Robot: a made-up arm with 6 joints. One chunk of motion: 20 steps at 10 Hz.
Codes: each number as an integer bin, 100 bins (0 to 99) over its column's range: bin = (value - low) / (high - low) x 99, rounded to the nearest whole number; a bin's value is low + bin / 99 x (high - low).
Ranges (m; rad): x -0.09..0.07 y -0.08..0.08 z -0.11..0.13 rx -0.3..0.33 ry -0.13..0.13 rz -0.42..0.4
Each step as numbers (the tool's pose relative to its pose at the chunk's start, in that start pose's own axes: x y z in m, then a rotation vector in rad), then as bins.
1 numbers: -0.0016 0.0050 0.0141 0.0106 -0.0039 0.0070
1 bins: 55 53 51 49 48 52
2 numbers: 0.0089 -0.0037 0.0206 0.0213 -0.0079 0.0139
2 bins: 61 47 54 50 46 52
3 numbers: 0.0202 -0.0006 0.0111 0.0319 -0.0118 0.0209
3 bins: 68 49 50 52 45 53
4 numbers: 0.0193 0.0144 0.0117 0.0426 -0.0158 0.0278
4 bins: 68 58 50 54 43 54
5 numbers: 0.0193 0.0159 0.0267 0.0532 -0.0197 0.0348
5 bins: 68 59 56 56 42 55
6 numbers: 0.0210 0.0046 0.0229 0.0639 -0.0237 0.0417
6 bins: 69 52 55 57 40 56
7 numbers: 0.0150 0.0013 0.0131 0.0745 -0.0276 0.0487
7 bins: 65 50 51 59 39 57
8 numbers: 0.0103 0.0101 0.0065 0.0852 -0.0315 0.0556
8 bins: 62 56 48 61 38 57
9 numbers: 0.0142 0.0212 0.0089 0.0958 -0.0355 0.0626
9 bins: 64 63 49 62 36 58
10 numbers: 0.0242 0.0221 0.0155 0.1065 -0.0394 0.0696
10 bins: 71 63 52 64 34 59
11 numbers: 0.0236 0.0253 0.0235 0.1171 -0.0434 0.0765
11 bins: 70 65 55 66 33 60
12 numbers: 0.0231 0.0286 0.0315 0.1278 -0.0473 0.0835
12 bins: 70 67 58 67 31 61
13 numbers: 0.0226 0.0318 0.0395 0.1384 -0.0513 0.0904
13 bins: 70 69 62 69 30 62
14 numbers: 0.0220 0.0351 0.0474 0.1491 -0.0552 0.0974
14 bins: 69 71 65 71 28 62
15 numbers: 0.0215 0.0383 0.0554 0.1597 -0.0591 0.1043
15 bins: 69 73 68 72 27 63
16 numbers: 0.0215 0.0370 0.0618 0.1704 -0.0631 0.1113
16 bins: 69 72 71 74 25 64
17 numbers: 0.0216 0.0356 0.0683 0.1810 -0.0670 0.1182
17 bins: 69 72 74 76 24 65
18 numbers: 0.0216 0.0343 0.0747 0.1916 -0.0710 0.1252
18 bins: 69 71 76 77 22 66
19 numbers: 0.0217 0.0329 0.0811 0.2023 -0.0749 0.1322
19 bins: 69 70 79 79 21 67
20 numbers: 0.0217 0.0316 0.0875 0.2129 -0.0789 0.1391
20 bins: 69 69 81 81 19 68
